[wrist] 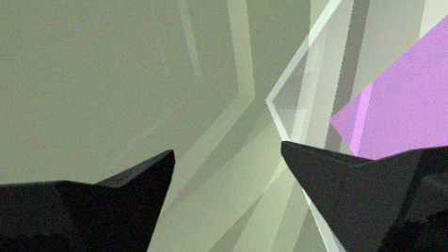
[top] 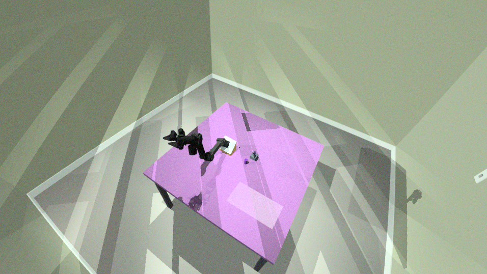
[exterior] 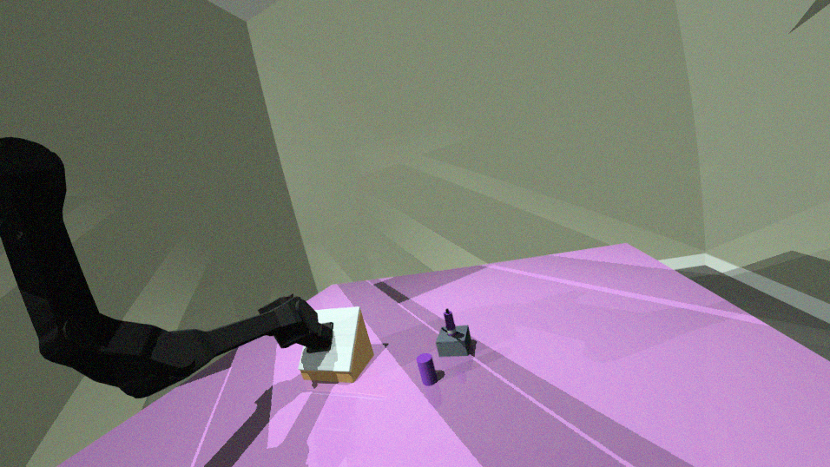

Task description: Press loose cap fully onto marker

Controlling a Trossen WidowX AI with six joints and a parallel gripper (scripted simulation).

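My gripper tip is now 450 mm above the purple cap, 440 mm to the right of it and 440 mm short of it. Also, from my gripper tip: dark grey-green holder block (550 mm to the left, 480 mm ahead, 450 mm below).
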